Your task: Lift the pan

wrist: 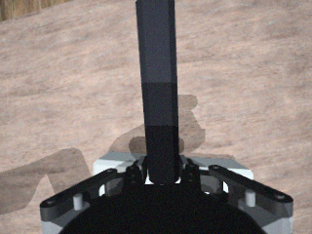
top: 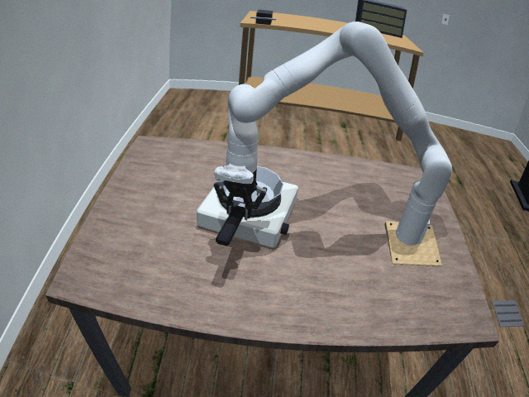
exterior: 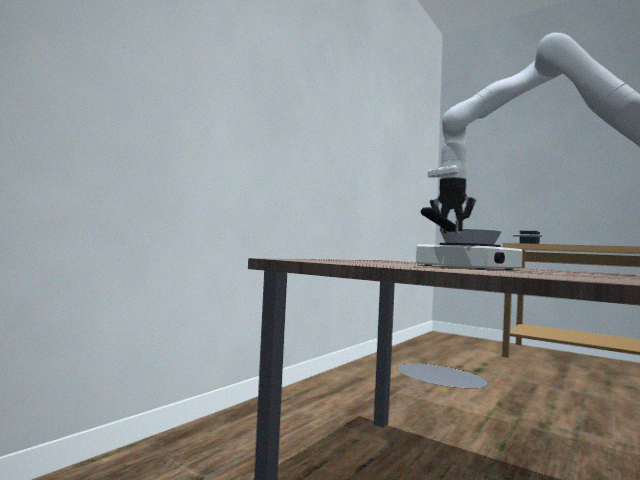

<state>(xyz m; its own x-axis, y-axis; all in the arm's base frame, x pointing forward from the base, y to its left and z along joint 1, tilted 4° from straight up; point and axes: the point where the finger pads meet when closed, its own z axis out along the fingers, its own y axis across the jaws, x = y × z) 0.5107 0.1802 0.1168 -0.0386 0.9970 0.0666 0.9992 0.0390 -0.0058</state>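
Right now my hand is 70 mm to the left of the pan and 10 mm above it. The rest, counted from my hand: hot plate: 10 mm behind, 140 mm to the right, 80 mm below.
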